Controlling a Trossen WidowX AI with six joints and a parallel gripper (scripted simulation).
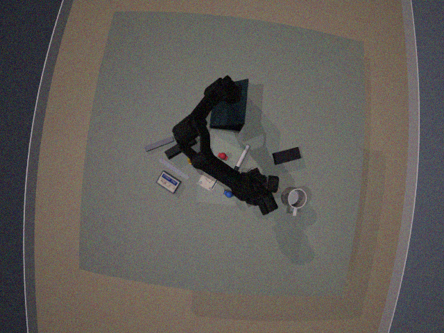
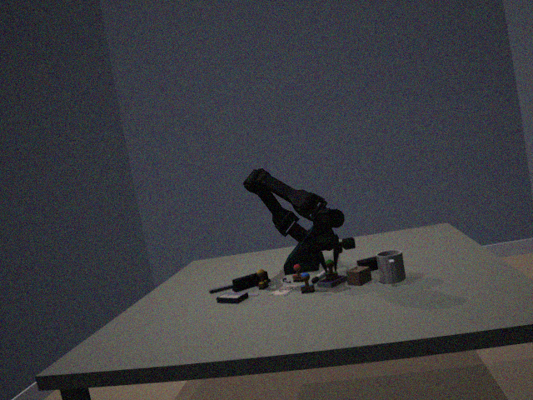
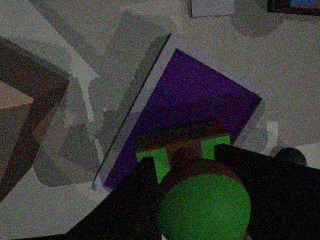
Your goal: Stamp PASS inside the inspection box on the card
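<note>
Now: gripper tip right at the green-knobbed stamp. Also, from my gripper tip: tan block: 90 mm to the left, 30 mm ahead, 20 mm below; then marker: 70 mm behind, 50 mm to the right, 30 mm below; then purple ink pad: 30 mm below.
</note>
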